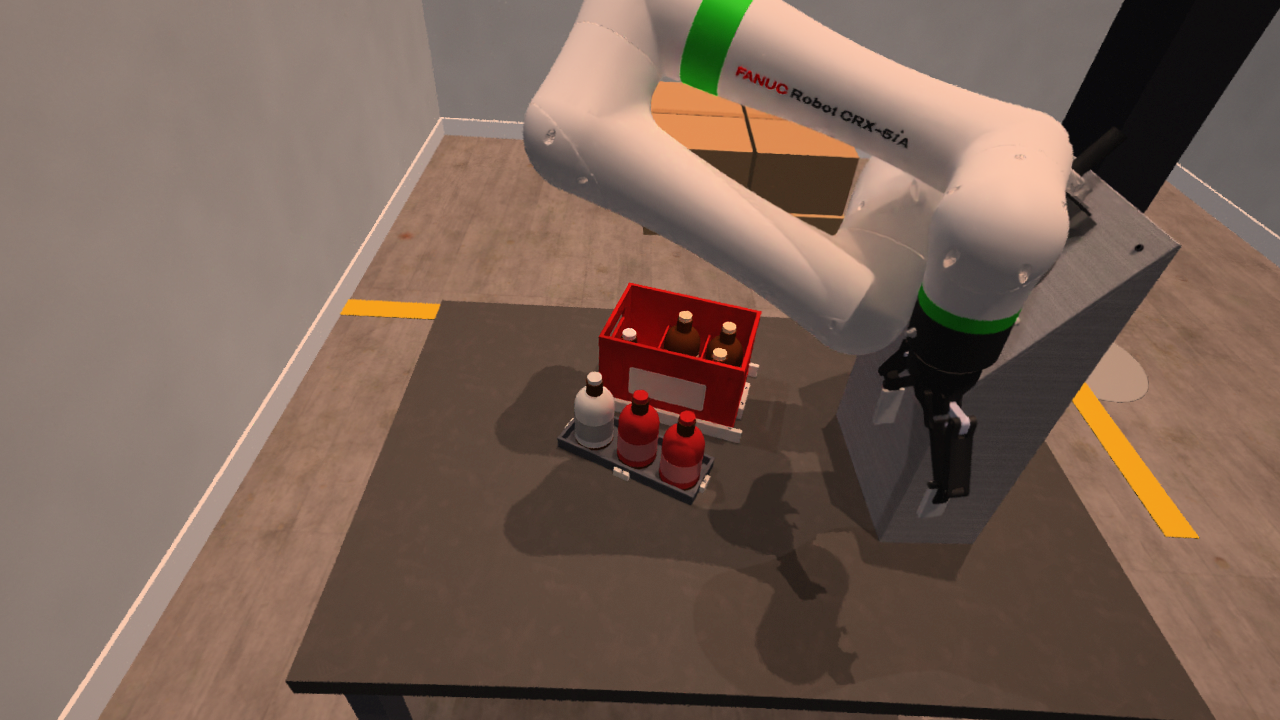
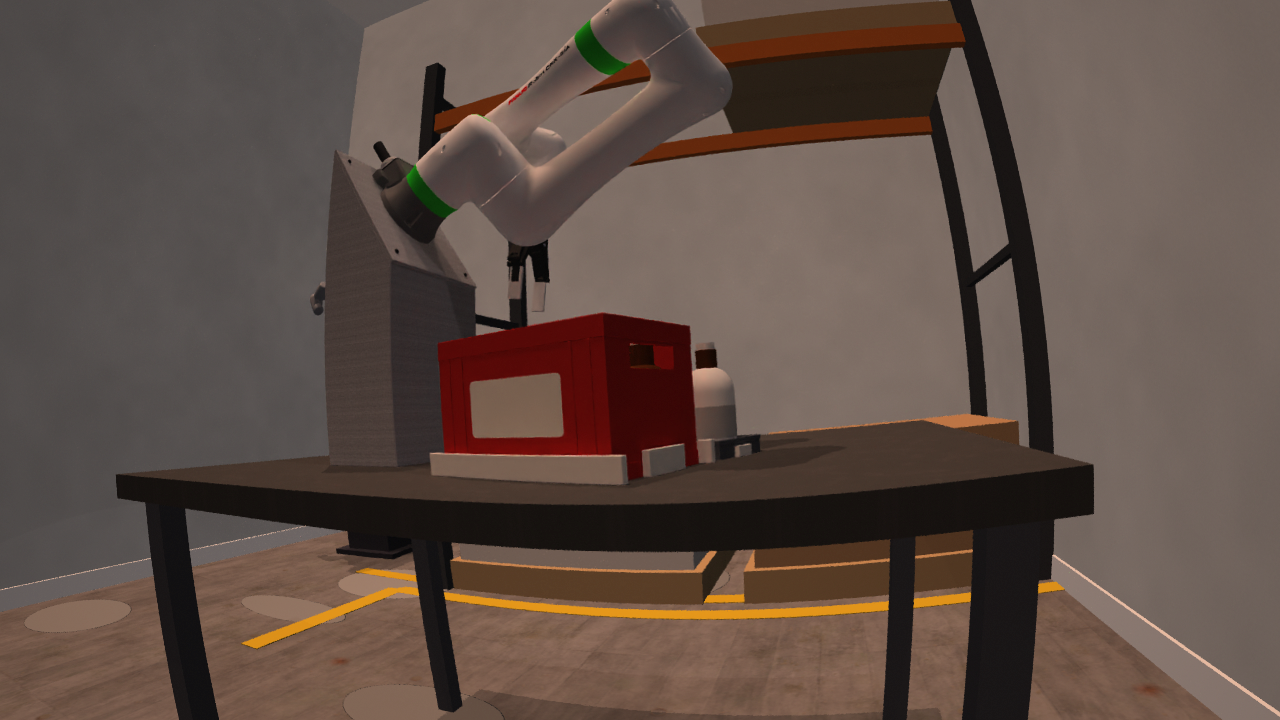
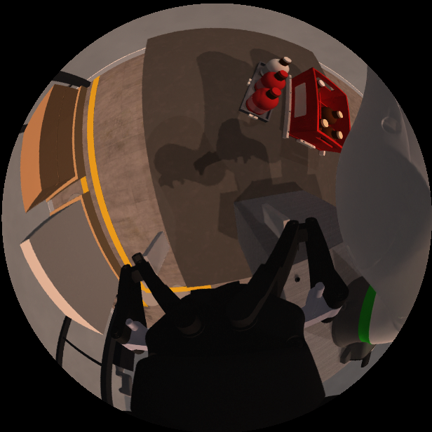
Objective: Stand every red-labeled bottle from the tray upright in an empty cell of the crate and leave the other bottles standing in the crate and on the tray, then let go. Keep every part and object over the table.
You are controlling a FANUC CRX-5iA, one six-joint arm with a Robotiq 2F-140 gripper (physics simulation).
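Frame: origin at the arm's base, x up, y back, z right, level; millimetres.
Seen in the pictures: gripper, fingertip midpoint: (image 1: pixel 904 464) (image 2: pixel 526 305); arm's base, link origin: (image 2: pixel 406 216).
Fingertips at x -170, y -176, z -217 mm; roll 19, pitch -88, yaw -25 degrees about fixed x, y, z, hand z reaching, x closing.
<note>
Offsets run from my fingertips to a thing's middle. "*": to the spot under its first point. Level surfaces: height alone.
Two red bottles, the middle one @[dx -219, dy -310, dz +283 mm] (image 1: pixel 637 431) (image 3: pixel 270 81) and the end one @[dx -219, dy -236, dz +230 mm] (image 1: pixel 682 451) (image 3: pixel 263 101), stand upright on the dark tray @[* dx -285, dy -280, dz +202 mm] (image 1: pixel 657 484) (image 3: pixel 267 118). A white bottle @[dx -219, dy -387, dz +332 mm] (image 1: pixel 593 415) (image 2: pixel 714 395) (image 3: pixel 274 67) stands at the tray's other end. The red crate @[dx -214, dy -245, dz +386 mm] (image 1: pixel 617 371) (image 2: pixel 648 411) (image 3: pixel 306 122) stands beside the tray. It holds a white-capped bottle @[dx -216, dy -316, dz +449 mm] (image 1: pixel 629 334) (image 3: pixel 321 83) and several brown bottles @[dx -216, dy -201, dz +501 mm] (image 1: pixel 683 338); its cell floors are hidden. My gripper (image 1: pixel 910 454) (image 2: pixel 526 293) (image 3: pixel 213 226) is open and empty, high beside the pedestal, away from tray and crate.
The grey robot pedestal (image 1: pixel 1029 411) (image 2: pixel 358 358) stands on the table @[dx -302 mm] (image 1: pixel 447 617) (image 2: pixel 850 483) near my gripper. White blocks @[* dx -286, dy -201, dz +565 mm] (image 2: pixel 528 468) line the crate's base. Cardboard boxes (image 1: pixel 702 134) (image 3: pixel 59 135) and a tall rack (image 2: pixel 1020 223) stand beyond the table.
</note>
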